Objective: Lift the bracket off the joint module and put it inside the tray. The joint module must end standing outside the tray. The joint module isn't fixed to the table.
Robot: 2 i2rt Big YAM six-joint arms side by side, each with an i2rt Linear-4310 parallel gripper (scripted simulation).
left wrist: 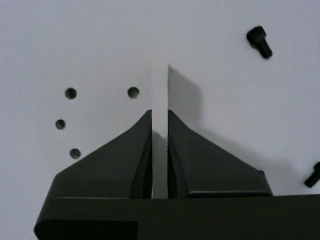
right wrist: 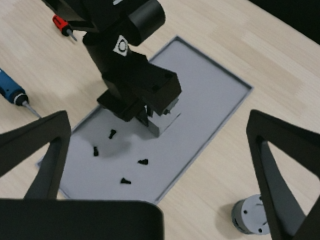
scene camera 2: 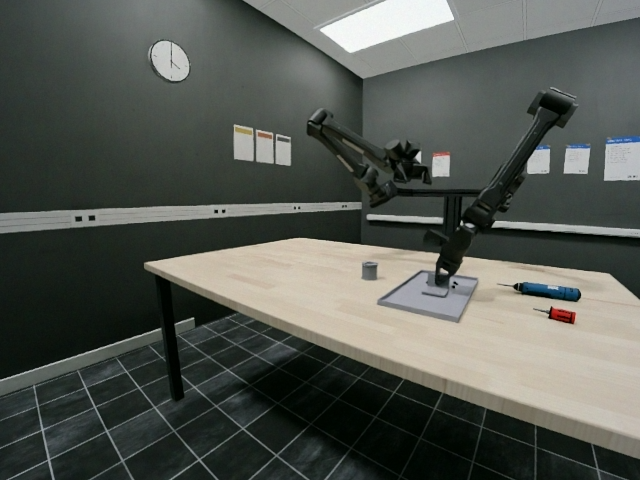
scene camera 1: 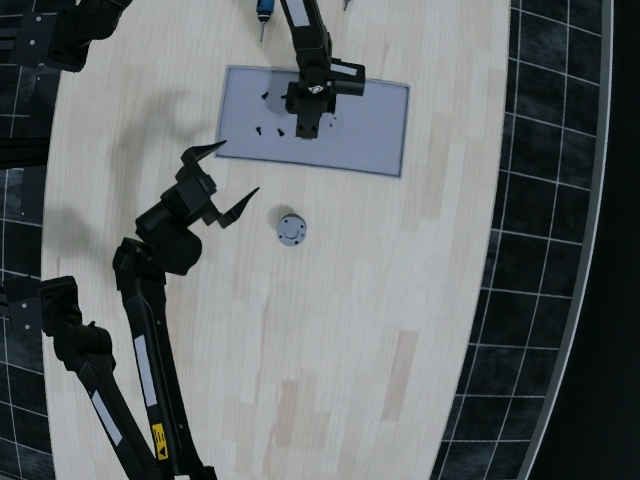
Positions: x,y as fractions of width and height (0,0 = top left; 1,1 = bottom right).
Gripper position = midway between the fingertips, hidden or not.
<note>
In view: the left gripper (left wrist: 0.50,0.50), the right gripper (scene camera 1: 0.38,0.34), a grey tray (scene camera 2: 0.64,0.61), a grey bracket (left wrist: 0.32,0.46), a grey joint module (right wrist: 0.78,0.88) and a blue power screwdriver (scene camera 2: 0.87,0.61).
The grey tray is seen too in the left wrist view (left wrist: 0.69,0.36) and in the right wrist view (right wrist: 0.66,0.39). The left gripper also shows in the right wrist view (right wrist: 0.46,0.51). The right gripper shows as well in the right wrist view (right wrist: 0.50,0.50). The left wrist view misses the grey joint module: it is out of frame. The left wrist view does not show the blue power screwdriver: it is out of frame.
</note>
